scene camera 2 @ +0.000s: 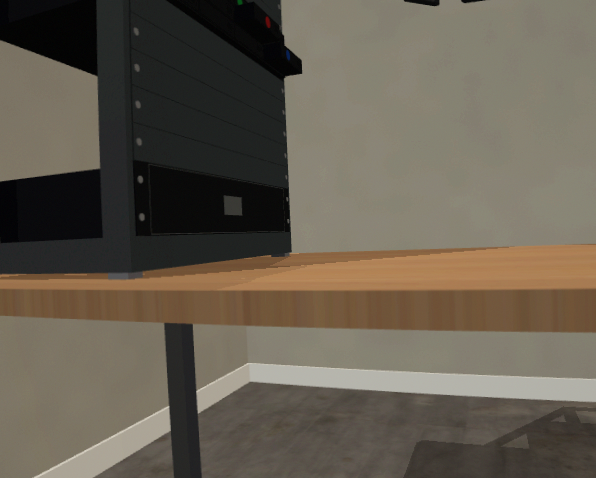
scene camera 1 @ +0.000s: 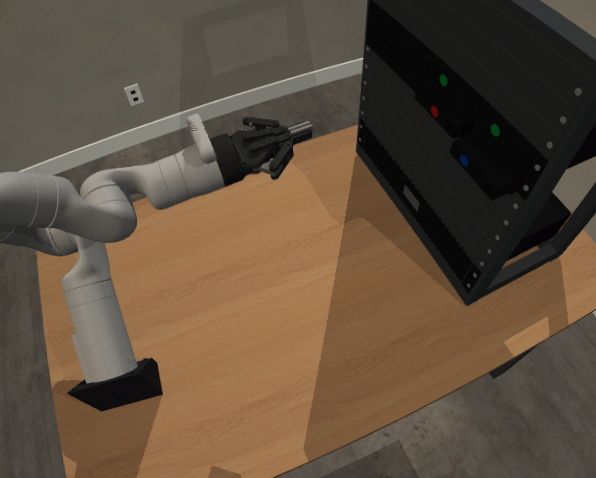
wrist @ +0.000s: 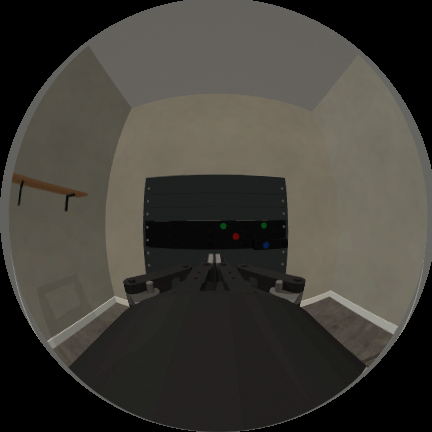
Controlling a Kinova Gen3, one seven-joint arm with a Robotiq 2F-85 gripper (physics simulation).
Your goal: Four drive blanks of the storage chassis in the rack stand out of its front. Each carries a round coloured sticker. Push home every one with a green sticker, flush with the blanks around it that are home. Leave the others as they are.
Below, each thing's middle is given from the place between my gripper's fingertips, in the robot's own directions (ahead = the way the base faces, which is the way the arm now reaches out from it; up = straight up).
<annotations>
The blue-stickered blank point(scene camera 2: 277, 55) lies 27 cm ahead of my hand, 13 cm to the right of it and 2 cm below it.
</annotations>
